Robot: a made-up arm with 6 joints. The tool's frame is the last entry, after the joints.
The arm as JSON. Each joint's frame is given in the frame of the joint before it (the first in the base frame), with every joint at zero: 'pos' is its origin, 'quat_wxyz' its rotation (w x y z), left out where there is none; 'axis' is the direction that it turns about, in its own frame. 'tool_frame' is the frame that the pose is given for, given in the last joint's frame.
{
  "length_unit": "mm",
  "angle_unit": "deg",
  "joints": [
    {
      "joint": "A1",
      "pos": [
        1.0,
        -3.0,
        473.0
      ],
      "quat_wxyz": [
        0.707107,
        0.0,
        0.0,
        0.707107
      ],
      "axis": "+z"
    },
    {
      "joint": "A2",
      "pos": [
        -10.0,
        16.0,
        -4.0
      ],
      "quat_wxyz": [
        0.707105,
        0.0,
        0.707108,
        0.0
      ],
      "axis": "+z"
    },
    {
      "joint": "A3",
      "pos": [
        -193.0,
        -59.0,
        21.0
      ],
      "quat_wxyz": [
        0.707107,
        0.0,
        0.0,
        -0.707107
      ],
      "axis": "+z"
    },
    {
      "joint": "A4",
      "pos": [
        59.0,
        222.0,
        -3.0
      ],
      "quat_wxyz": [
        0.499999,
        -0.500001,
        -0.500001,
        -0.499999
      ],
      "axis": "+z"
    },
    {
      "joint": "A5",
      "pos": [
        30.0,
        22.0,
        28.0
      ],
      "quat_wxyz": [
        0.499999,
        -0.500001,
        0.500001,
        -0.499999
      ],
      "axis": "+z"
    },
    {
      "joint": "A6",
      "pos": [
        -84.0,
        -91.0,
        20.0
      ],
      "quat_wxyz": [
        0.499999,
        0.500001,
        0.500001,
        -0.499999
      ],
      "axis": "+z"
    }
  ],
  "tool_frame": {
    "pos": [
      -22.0,
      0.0,
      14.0
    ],
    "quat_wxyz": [
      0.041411,
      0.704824,
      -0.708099,
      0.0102
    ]
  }
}
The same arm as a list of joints. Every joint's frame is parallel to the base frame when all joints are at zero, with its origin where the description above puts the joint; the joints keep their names.
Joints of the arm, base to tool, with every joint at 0 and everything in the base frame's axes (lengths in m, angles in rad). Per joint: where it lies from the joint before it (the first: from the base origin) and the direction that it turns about. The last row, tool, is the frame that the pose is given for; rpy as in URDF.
A1: origin 0.001 -0.003 0.473 axis 0 0 1
A2: origin -0.016 -0.01 -0.004 axis 0 1 0
A3: origin 0.059 0.021 0.193 axis 0 1 0
A4: origin 0.059 -0.003 -0.222 axis 0 0 -1
A5: origin 0.022 0.03 -0.028 axis 0 1 0
A6: origin 0.084 0.02 -0.091 axis 0 0 -1
tool: origin 0 0.022 -0.014 rpy -0.0441 0.0731 0.003

